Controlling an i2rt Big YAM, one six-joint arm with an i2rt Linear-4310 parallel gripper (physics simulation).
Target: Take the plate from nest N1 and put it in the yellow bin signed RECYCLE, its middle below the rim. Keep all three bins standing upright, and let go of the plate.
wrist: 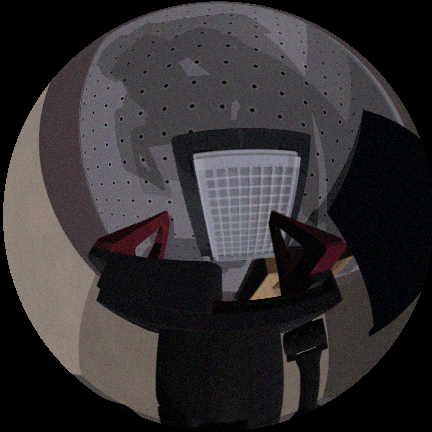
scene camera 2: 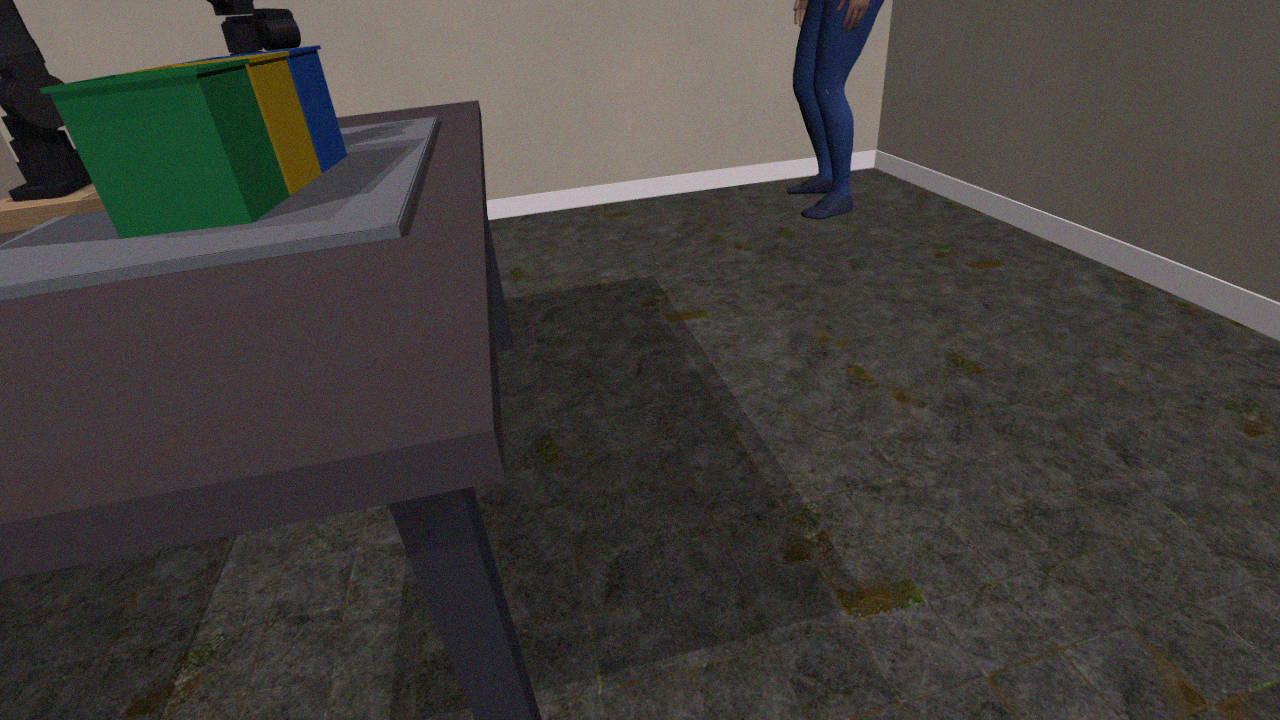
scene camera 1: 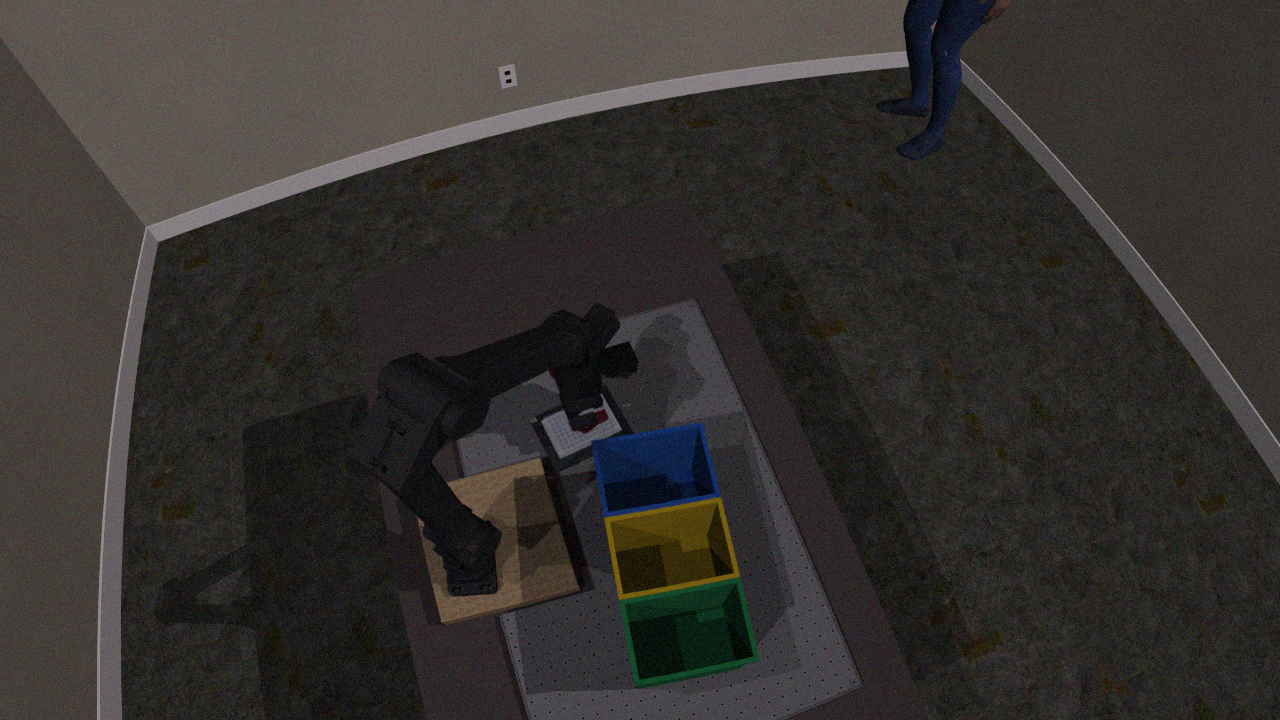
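Seen in the pictures: gripper, fingertip midpoint: (wrist: pixel 218 216) (scene camera 1: pixel 578 409); arm's base at its link origin: (scene camera 2: pixel 64 186) (scene camera 1: pixel 471 561).
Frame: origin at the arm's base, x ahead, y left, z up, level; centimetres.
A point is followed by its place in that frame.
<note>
The white gridded plate (scene camera 1: pixel 563 436) {x 18.6, y 22.3, z -0.1 cm} (wrist: pixel 245 192) {x 24.6, y 25.8, z -0.4 cm} lies in a dark nest (scene camera 1: pixel 546 450) {x 15.1, y 20.5, z -1.4 cm} (wrist: pixel 240 136) {x 28.9, y 27.5, z -1.4 cm} on the perforated board. My gripper (wrist: pixel 218 216) {x 21.9, y 27.4, z 0.0 cm} is open and empty above the plate, with its red fingers wide apart; in the wrist view the right fingertip overlaps the plate and the left one stands beyond the nest's left side. In scene camera 1 the gripper partly hides the plate. The yellow bin (scene camera 1: pixel 673 548) {x 35.3, y -1.1, z -2.4 cm} (scene camera 2: pixel 284 116) {x 42.0, y -5.9, z 7.3 cm} stands upright between the blue bin (scene camera 1: pixel 657 467) {x 34.6, y 13.2, z 1.4 cm} (scene camera 2: pixel 317 107) {x 41.5, y 6.9, z 6.6 cm} and the green bin (scene camera 1: pixel 689 632) {x 35.6, y -16.6, z -2.3 cm} (scene camera 2: pixel 165 152) {x 35.8, y -24.7, z 6.9 cm}, both upright. No RECYCLE sign is readable.
The blue bin stands close beside the nest. A wooden board (scene camera 1: pixel 510 573) {x 6.7, y -2.6, z -0.3 cm} carries the arm's base. The perforated board (scene camera 1: pixel 590 653) {x 18.6, y -17.9, z -2.6 cm} (scene camera 2: pixel 268 246) {x 49.5, y -34.4, z -2.6 cm} lies on the dark table (scene camera 1: pixel 644 237) {x 40.9, y 71.6, z -3.8 cm} (scene camera 2: pixel 268 358) {x 60.4, y -58.6, z -3.9 cm}. A person in blue (scene camera 1: pixel 944 71) (scene camera 2: pixel 827 98) stands away from the table.
</note>
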